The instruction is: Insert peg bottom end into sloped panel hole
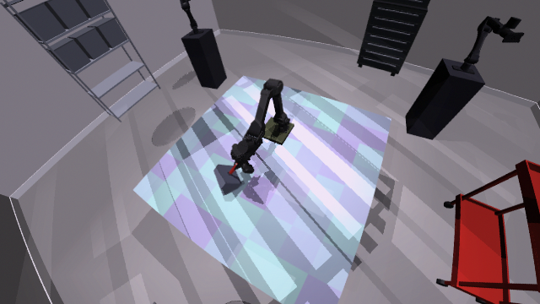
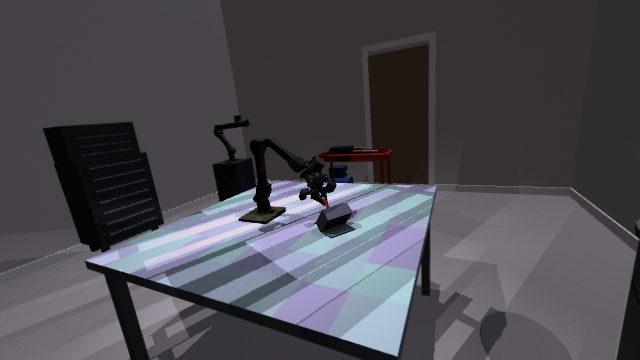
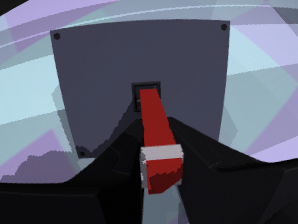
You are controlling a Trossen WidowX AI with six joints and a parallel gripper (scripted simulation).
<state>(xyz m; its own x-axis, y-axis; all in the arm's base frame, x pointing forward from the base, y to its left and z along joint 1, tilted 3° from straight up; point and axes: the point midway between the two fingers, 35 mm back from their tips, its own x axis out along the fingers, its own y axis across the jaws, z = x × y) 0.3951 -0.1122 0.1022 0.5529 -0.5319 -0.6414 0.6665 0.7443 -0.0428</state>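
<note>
Right now my gripper tip is 5 cm above the grey sloped panel, 4 cm to the left of it and 4 cm short of it. Also, from my gripper tip: red peg (1 cm to the left, 1 cm behind, 1 cm above).
</note>
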